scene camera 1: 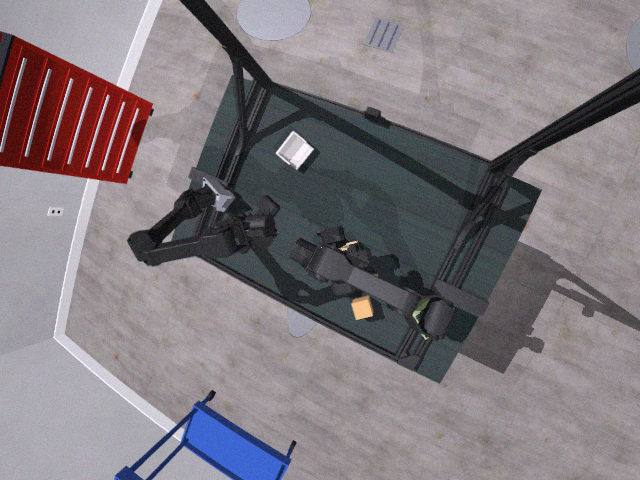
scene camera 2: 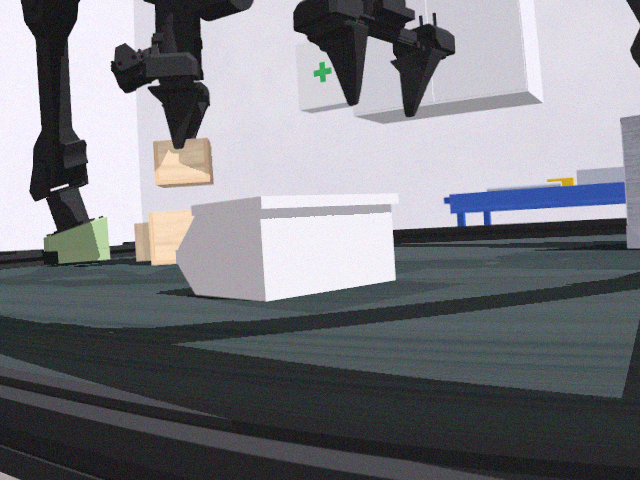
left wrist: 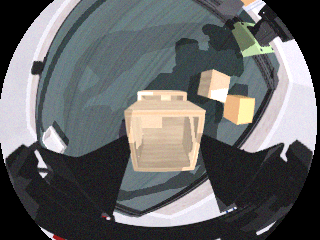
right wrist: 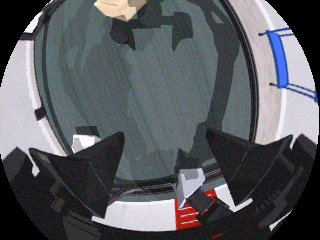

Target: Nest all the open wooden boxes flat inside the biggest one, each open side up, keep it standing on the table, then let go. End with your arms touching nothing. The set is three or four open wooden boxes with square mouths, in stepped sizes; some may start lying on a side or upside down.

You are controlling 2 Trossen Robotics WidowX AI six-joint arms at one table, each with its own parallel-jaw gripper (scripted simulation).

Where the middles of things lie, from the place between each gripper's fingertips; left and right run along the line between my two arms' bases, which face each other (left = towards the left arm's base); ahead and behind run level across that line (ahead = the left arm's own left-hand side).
My left gripper is now 14 cm to the right of the orange block [left wrist: 239,109], 14 cm short of it and 14 cm above it. The rest, counted from my left hand: white bin [scene camera 2: 265,248] 34 cm to the right, 23 cm behind, 14 cm below.
I see my right gripper 260 mm past the white bin, 70 mm to the left of it and 150 mm above it. Also, from my right hand: orange block (110 mm ahead, 400 mm to the left, 150 mm below).
